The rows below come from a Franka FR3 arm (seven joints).
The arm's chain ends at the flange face. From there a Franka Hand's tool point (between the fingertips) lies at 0.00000 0.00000 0.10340 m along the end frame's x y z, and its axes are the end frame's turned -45 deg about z.
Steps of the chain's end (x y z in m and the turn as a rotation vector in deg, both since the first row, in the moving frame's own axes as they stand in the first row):
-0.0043, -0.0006, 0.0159, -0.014, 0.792, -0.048
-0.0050, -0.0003, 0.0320, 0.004, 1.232, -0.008
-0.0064, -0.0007, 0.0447, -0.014, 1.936, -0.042
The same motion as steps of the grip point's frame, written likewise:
-0.0016, -0.0024, 0.0159, -0.570, 0.550, -0.048
-0.0017, -0.0022, 0.0320, -0.868, 0.874, -0.008
-0.0016, -0.0025, 0.0446, -1.379, 1.359, -0.042

